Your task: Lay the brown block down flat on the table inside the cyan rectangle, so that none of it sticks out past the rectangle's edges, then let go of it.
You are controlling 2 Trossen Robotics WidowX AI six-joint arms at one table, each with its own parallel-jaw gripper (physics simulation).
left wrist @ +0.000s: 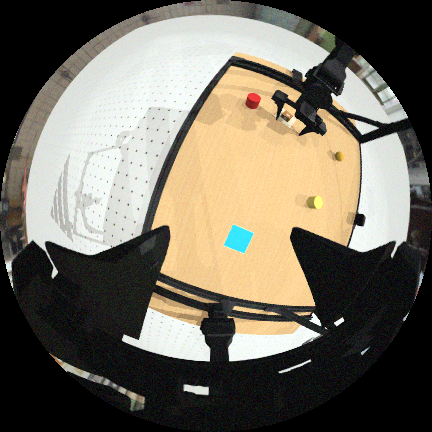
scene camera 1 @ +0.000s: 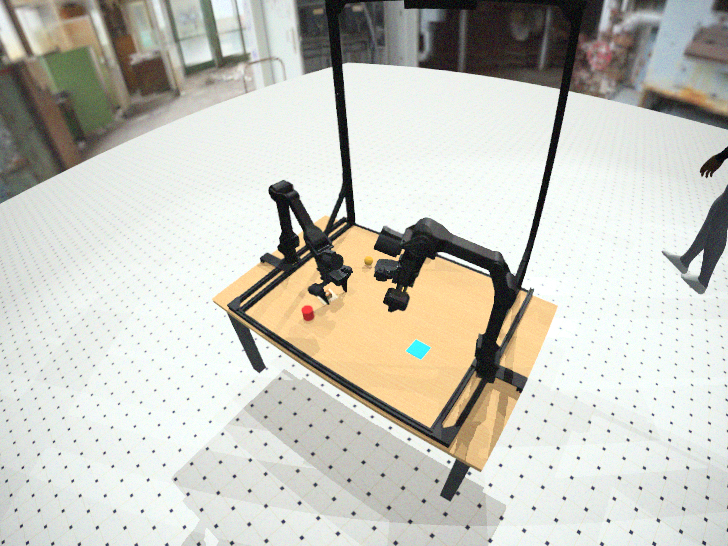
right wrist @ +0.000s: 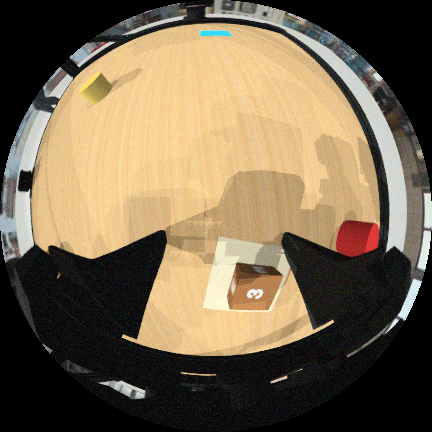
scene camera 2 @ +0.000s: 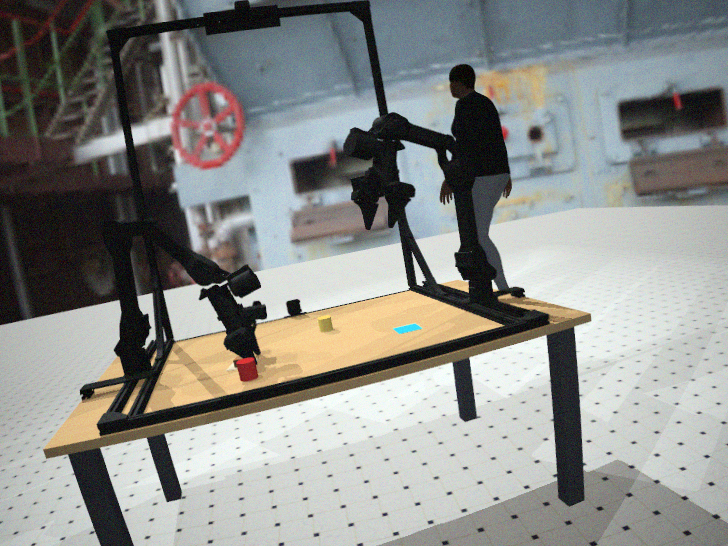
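Where they show: left gripper, fingertip midpoint: [left wrist: 233, 232] [scene camera 2: 378, 228]; right gripper, fingertip midpoint: [left wrist: 287, 126] [scene camera 1: 337, 298] [right wrist: 226, 237] [scene camera 2: 257, 359]; left arm's base, link origin: [left wrist: 217, 309] [scene camera 1: 486, 370] [scene camera 2: 482, 300]; right arm's base, link origin: [scene camera 1: 291, 259] [right wrist: 209, 388] [scene camera 2: 137, 372].
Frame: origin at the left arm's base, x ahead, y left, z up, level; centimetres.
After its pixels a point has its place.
Observation:
The brown block [scene camera 1: 329, 293] @[x 62.5, y -22.0, z 0.0 cm] [left wrist: 286, 116] @[x 62.6, y -21.2, z 0.0 cm] [right wrist: 260, 282] @[x 63.0, y -21.2, z 0.0 cm], marked with a white 3, rests on a cream square [right wrist: 215, 290] @[x 63.1, y -24.6, z -1.8 cm] on the table. My right gripper [scene camera 1: 336, 296] @[x 59.5, y -21.9, z -1.8 cm] [left wrist: 287, 126] @[x 59.5, y -21.9, z -1.8 cm] [right wrist: 226, 237] @[x 59.5, y -21.9, z -1.8 cm] is open, low over the block, with nothing held. In the right wrist view the block lies between the finger lines, nearer the right-hand finger. The cyan rectangle [scene camera 1: 418, 349] @[x 23.7, y -5.1, z -1.8 cm] [scene camera 2: 407, 328] @[x 23.8, y -5.0, z -1.8 cm] [left wrist: 239, 239] @[x 23.6, y -5.4, z -1.8 cm] [right wrist: 215, 33] @[x 25.2, y -5.7, z -1.8 cm] lies bare, far from the block. My left gripper [scene camera 2: 380, 227] @[x 31.2, y 0.0, z 25.6 cm] [left wrist: 233, 232] @[x 31.2, y 0.0, z 25.6 cm] is open and empty, high above the table. In scene camera 2 the right gripper and red cylinder largely hide the block.
A red cylinder [scene camera 1: 307, 313] @[x 65.7, y -8.2, z 2.0 cm] [scene camera 2: 247, 369] @[x 67.3, y -7.8, z 0.8 cm] [left wrist: 253, 100] @[x 64.8, y -9.5, z 2.2 cm] [right wrist: 357, 238] @[x 65.1, y -11.4, z 1.1 cm] stands close beside the cream square. A yellow cylinder [scene camera 2: 325, 323] @[x 35.6, y -27.0, z 0.5 cm] [left wrist: 315, 202] @[x 34.5, y -27.6, z 2.0 cm] [right wrist: 95, 88] @[x 36.6, y -28.2, z 0.5 cm] and an orange ball [scene camera 1: 368, 260] @[x 52.9, y -43.5, z 1.3 cm] [left wrist: 339, 156] @[x 52.5, y -43.6, z 1.2 cm] are toward the back. Black rails run along the table's edges.

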